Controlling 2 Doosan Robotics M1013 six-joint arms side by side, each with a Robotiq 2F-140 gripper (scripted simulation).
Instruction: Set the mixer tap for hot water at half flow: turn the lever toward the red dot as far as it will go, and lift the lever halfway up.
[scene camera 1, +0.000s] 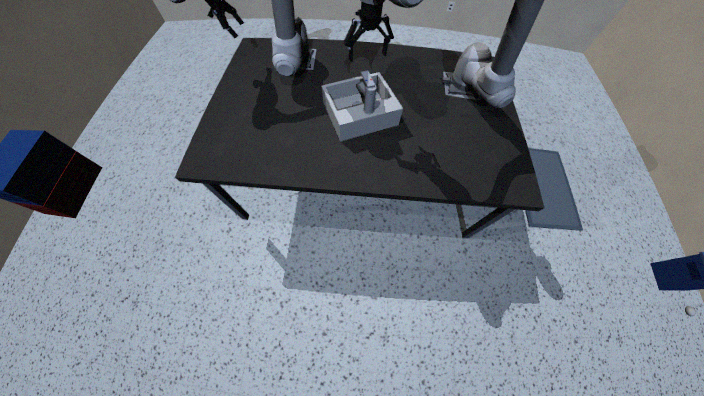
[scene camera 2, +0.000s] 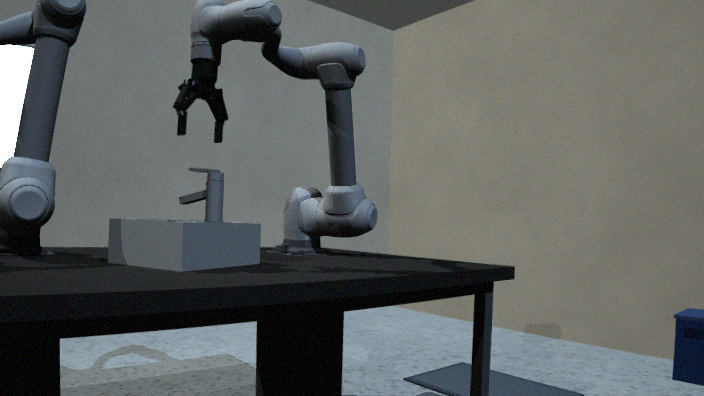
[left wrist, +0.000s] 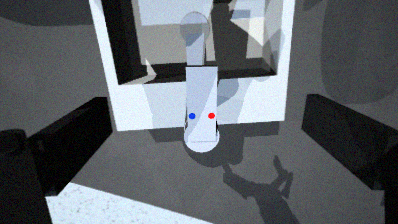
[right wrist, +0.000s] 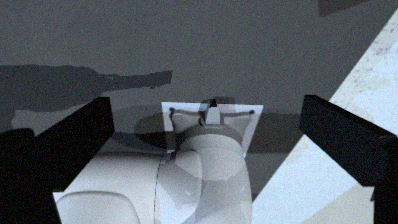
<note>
In view: the left gripper (scene camera 2: 200, 138), the right gripper (right wrist: 207, 113), a white basin (left wrist: 144, 56), a flat lever (left wrist: 201, 80) and an arm base plate (right wrist: 169, 126).
The left gripper is seen too in scene camera 1 (scene camera 1: 367, 57) and in the left wrist view (left wrist: 207, 113).
</note>
